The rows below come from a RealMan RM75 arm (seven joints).
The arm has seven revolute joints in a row. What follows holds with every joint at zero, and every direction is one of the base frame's. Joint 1 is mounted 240.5 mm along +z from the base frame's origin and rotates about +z. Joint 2 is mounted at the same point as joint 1 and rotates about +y. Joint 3 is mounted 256 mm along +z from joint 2 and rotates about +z. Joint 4 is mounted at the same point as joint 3 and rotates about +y. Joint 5 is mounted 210 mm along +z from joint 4 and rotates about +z. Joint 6 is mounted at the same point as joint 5 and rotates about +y. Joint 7 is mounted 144 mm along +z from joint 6 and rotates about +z. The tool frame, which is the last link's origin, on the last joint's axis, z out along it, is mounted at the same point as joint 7; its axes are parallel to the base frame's.
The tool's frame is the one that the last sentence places.
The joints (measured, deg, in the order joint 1, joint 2, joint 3, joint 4, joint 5, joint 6, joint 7), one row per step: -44.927 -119.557 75.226 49.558 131.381 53.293 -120.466; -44.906 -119.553 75.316 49.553 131.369 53.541 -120.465; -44.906 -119.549 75.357 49.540 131.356 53.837 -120.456; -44.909 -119.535 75.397 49.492 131.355 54.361 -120.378; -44.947 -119.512 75.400 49.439 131.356 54.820 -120.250; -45.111 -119.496 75.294 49.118 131.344 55.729 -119.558; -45.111 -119.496 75.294 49.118 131.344 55.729 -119.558; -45.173 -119.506 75.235 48.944 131.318 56.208 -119.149; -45.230 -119.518 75.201 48.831 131.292 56.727 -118.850; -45.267 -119.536 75.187 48.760 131.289 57.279 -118.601; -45.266 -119.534 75.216 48.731 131.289 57.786 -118.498; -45.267 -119.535 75.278 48.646 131.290 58.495 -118.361; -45.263 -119.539 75.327 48.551 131.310 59.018 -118.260; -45.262 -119.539 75.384 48.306 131.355 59.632 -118.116; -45.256 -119.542 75.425 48.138 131.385 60.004 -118.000; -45.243 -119.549 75.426 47.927 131.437 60.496 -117.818
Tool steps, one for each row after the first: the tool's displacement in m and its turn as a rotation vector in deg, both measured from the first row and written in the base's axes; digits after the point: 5 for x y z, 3 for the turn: -0.00020 -0.00075 -0.00054 -0.300 0.067 0.023; -0.00033 -0.00148 -0.00100 -0.621 0.111 0.057; -0.00074 -0.00272 -0.00172 -1.185 0.230 0.095; -0.00094 -0.00364 -0.00219 -1.663 0.352 0.064; -0.00155 -0.00547 -0.00354 -2.726 0.720 -0.235; -0.00155 -0.00547 -0.00354 -2.726 0.720 -0.235; -0.00197 -0.00659 -0.00437 -3.307 0.893 -0.402; -0.00214 -0.00777 -0.00518 -3.900 1.022 -0.526; -0.00230 -0.00908 -0.00599 -4.514 1.153 -0.630; -0.00260 -0.01033 -0.00662 -5.058 1.252 -0.629; -0.00316 -0.01220 -0.00767 -5.856 1.404 -0.598; -0.00377 -0.01367 -0.00853 -6.465 1.537 -0.546; -0.00510 -0.01560 -0.00978 -7.250 1.740 -0.401; -0.00602 -0.01684 -0.01061 -7.746 1.880 -0.321; -0.00724 -0.01841 -0.01154 -8.369 2.049 -0.221
